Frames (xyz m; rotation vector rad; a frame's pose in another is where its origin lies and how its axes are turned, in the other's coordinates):
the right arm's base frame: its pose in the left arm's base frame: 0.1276 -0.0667 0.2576 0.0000 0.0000 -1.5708
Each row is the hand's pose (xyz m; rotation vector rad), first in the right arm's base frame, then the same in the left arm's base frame.
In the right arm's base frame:
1: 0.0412 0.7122 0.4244 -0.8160 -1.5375 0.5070
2: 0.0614 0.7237 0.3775 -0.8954 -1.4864 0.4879
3: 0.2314 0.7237 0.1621 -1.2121 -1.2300 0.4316
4: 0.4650 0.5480 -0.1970 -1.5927 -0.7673 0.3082
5: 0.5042 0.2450 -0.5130 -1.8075 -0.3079 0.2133
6: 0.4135 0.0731 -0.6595 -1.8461 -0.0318 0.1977
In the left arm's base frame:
1: 0.8398 -0.1079 0.6820 -1.6812 -0.5154 -0.6519
2: 0.8513 -0.1281 0.6351 -1.7062 -0.4234 -0.6725
3: 0.8513 -0.2981 0.4197 -1.7634 -0.0129 -0.7294
4: 0.6756 -0.5317 0.0606 -1.7307 0.6053 -0.8242
5: 0.3726 -0.5709 -0.2554 -1.5682 1.1117 -0.8775
6: 0.2007 -0.4802 -0.4019 -1.3945 1.3473 -0.8849

